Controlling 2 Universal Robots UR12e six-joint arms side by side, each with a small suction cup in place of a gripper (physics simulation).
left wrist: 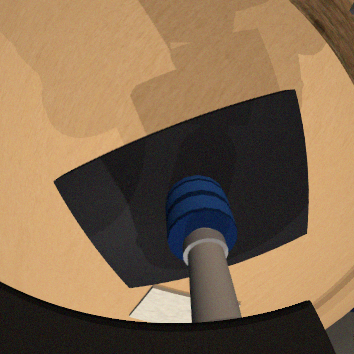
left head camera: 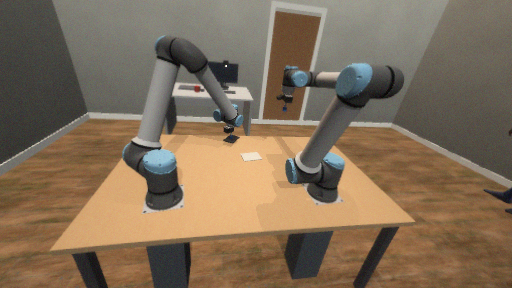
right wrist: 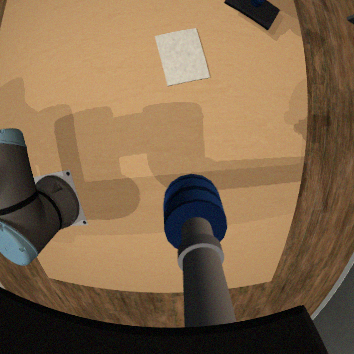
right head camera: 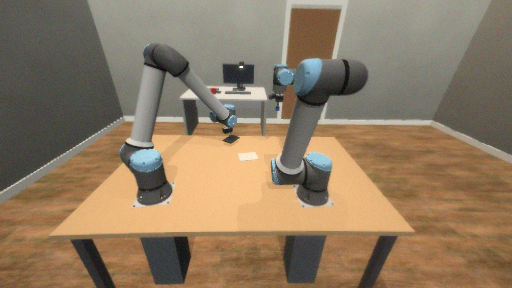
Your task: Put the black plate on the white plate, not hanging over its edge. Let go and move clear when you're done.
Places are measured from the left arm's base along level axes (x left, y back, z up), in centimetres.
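Where they show: left end effector, tool point: [left wrist: 193,193] [left head camera: 230,139] [right wrist: 253,4] [right head camera: 230,139]; right end effector, tool point: [left head camera: 284,110] [right wrist: 190,200] [right head camera: 277,110]; left arm's base, origin of the base link: [left head camera: 165,197] [right head camera: 155,193]; right arm's base, origin of the base link: [left head camera: 321,192] [right wrist: 56,200] [right head camera: 312,194].
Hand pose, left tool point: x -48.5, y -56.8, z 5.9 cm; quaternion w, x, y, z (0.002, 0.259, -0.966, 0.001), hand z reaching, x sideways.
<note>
Things, the pixels of their centre, and the offset from my left tool point. Level surfaces: height alone.
- black plate, body centre: [left wrist: 196,211] [right wrist: 252,5] [left head camera: 231,138] [right head camera: 231,138] dy +0.6, dx -0.5, dz +0.5 cm
- white plate, body centre: [left wrist: 182,313] [right wrist: 181,55] [left head camera: 251,156] [right head camera: 247,156] dy +21.3, dx -12.3, dz -5.6 cm
- wooden table, its level: dz -5.9 cm
The black plate [left head camera: 231,139] [right head camera: 231,140] [left wrist: 270,165] [right wrist: 266,18] is stuck to my left suction cup [left head camera: 230,134] [right head camera: 230,135] [left wrist: 200,207] [right wrist: 257,2], which is shut on it near its middle. The plate hangs a little above the table's far part, and its shadow falls apart from it. The white plate [left head camera: 251,157] [right head camera: 248,157] [left wrist: 162,305] [right wrist: 182,56] lies flat on the table, nearer the arm bases and to the right in the head views. It is partly hidden in the left wrist view. My right suction cup [left head camera: 285,108] [right head camera: 277,108] [right wrist: 194,207] is open and bare, high above the table.
The wooden table [left head camera: 215,210] [right head camera: 215,210] carries both arm bases at its near side. Behind it stands a white desk [left head camera: 245,94] [right head camera: 257,93] with a monitor [left head camera: 229,73] [right head camera: 238,74] and a red cup [left head camera: 197,89] [right head camera: 213,90].
</note>
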